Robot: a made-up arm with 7 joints.
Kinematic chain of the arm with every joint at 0, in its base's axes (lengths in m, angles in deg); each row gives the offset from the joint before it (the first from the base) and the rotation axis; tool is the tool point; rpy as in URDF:
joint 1: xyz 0.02 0.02 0.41 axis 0 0.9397 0.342
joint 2: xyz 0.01 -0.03 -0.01 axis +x
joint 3: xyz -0.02 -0.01 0 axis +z
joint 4: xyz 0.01 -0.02 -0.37 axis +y
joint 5: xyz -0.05 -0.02 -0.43 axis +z
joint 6: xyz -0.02 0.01 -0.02 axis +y
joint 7: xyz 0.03 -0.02 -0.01 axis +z
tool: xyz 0 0 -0.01 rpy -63.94 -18.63 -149.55
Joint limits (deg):
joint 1: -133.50..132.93
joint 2: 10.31..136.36
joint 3: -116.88..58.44
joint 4: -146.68..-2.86
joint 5: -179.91..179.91
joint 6: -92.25..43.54
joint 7: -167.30..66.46
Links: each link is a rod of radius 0.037 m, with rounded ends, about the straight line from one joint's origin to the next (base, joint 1, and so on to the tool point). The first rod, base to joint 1, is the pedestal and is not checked.
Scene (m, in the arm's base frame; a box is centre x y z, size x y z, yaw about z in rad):
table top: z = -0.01
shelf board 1: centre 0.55 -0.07 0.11 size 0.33 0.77 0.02 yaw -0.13
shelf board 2: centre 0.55 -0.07 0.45 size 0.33 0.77 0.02 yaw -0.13
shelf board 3: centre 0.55 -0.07 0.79 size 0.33 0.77 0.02 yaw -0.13
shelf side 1: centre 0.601 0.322 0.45 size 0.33 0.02 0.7 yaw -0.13
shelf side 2: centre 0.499 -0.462 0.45 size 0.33 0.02 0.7 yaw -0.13
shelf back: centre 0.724 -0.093 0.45 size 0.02 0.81 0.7 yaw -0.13
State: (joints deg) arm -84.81 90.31 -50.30 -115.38 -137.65 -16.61 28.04
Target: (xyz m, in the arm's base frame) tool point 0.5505 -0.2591 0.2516
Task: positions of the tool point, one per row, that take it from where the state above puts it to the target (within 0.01 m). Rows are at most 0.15 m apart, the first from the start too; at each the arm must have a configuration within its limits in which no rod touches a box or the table.
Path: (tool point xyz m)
1: 0.4233 -0.1064 0.5872
2: 0.3341 -0.1827 0.5540
3: 0.2292 -0.2199 0.5252
4: 0.2663 -0.2318 0.4399
5: 0.2774 -0.2326 0.3455
6: 0.2616 -0.2214 0.2516
7: 0.3622 -0.2451 0.2446
8: 0.4595 -0.2577 0.2455
9: 0.5505 -0.2591 0.2516

